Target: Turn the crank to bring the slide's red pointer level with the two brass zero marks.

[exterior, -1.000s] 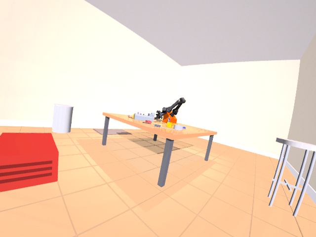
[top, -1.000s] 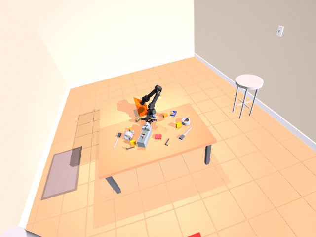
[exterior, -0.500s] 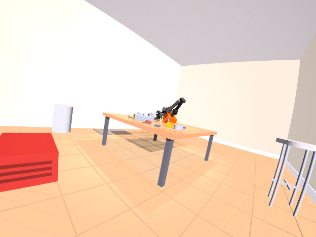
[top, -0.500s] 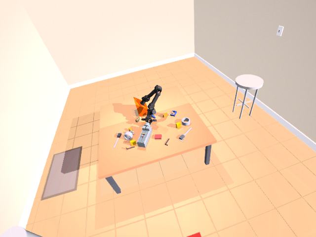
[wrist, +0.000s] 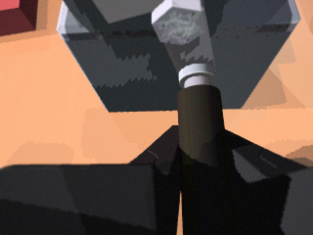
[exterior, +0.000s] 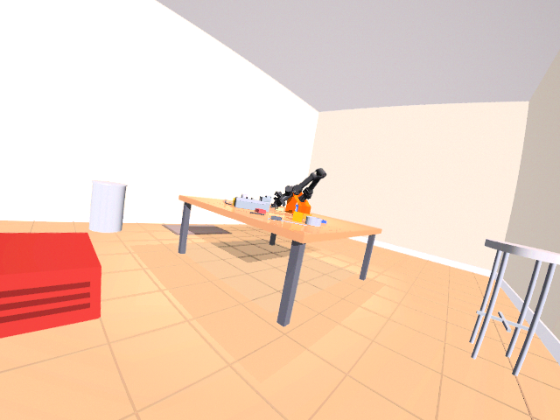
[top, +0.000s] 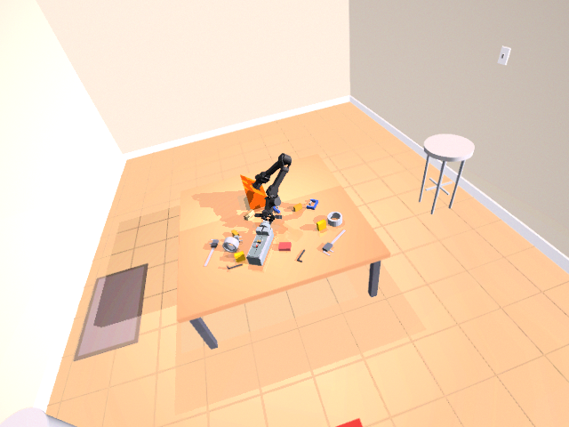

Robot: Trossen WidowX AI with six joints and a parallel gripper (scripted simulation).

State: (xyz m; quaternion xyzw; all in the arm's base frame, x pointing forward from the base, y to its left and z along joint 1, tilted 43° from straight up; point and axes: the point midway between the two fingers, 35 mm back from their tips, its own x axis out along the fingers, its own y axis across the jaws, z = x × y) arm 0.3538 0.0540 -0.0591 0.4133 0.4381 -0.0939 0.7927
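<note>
Right now my gripper tip is 3 cm below the dark crank handle, 2 cm past it and 1 cm to the right of it. From my gripper tip the other things lie so: red pointer: 18 cm ahead, 10 cm to the right, 5 cm above; red block: 19 cm ahead, 7 cm to the left, 2 cm below.
</note>
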